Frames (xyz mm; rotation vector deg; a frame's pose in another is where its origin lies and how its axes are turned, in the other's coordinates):
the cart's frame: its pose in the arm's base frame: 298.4 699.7 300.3 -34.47 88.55 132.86
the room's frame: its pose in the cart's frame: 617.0 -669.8 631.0 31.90 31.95 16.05
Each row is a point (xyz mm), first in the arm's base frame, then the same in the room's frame.
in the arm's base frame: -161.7 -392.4 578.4
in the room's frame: 920.9 449.1 -1880.6
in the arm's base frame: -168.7 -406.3 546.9
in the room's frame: 941.2 420.6 -1877.0
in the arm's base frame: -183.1 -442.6 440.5
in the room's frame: 996.3 323.0 -1860.3
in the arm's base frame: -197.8 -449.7 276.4
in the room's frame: 1049.2 179.9 -1797.7
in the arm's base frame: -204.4 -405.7 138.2
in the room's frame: 1062.4 67.7 -1706.5
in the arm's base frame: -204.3 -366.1 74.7
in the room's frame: 1055.6 19.0 -1650.1
